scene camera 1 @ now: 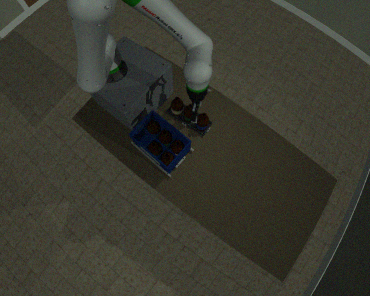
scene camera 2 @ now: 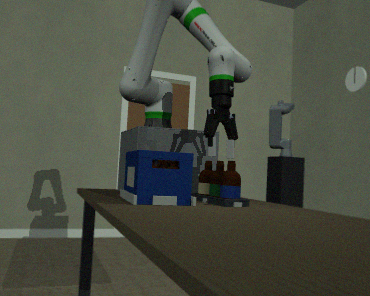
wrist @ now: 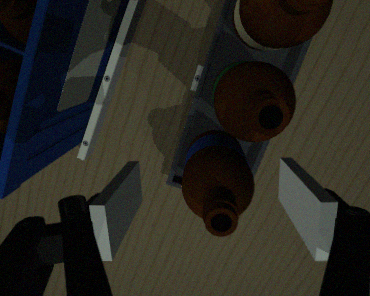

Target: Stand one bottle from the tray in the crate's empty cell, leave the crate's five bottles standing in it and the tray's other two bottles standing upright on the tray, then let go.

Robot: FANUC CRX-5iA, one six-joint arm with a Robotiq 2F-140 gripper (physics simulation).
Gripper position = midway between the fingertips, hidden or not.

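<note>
You can see the gripper (scene camera 2: 221, 157), and the wrist camera's got the gripper (wrist: 209, 180) too, along with a green-label bottle (wrist: 254, 101).
</note>
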